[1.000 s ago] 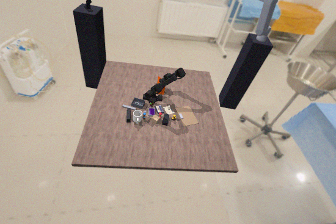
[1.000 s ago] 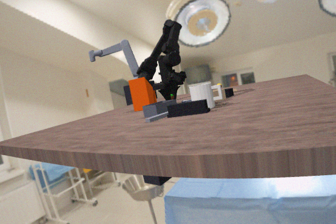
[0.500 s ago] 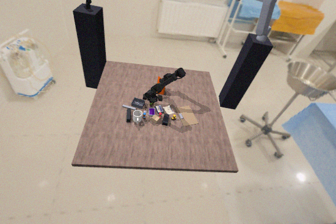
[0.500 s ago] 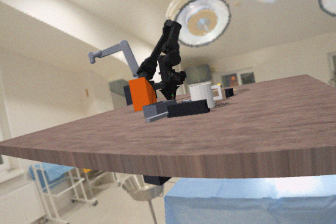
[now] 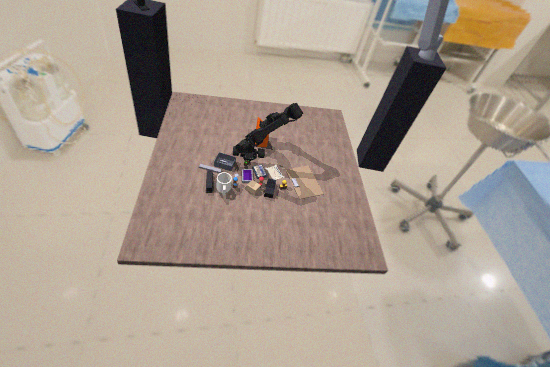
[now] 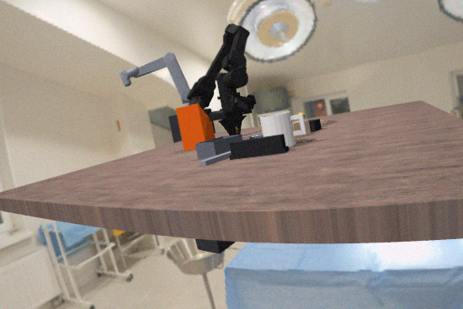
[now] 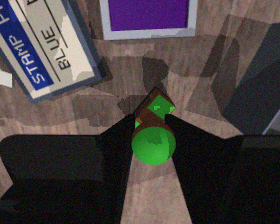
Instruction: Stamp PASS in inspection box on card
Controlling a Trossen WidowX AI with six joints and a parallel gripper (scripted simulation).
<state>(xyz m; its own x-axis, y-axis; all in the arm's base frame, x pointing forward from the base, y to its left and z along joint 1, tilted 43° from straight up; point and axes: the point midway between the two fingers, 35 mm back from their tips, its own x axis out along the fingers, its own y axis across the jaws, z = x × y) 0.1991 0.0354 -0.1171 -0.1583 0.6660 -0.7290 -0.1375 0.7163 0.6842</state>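
Now: the purple ink pad 10 cm ahead of my gripper tip, 2 cm to the left of it and 2 cm below it. The rest, counted from my gripper tip: grey washer (11 cm ahead, 4 cm to the right, 2 cm below); then dark tray (3 cm ahead, 13 cm to the right, 1 cm below); then green PASS stamp (right at my gripper tip).
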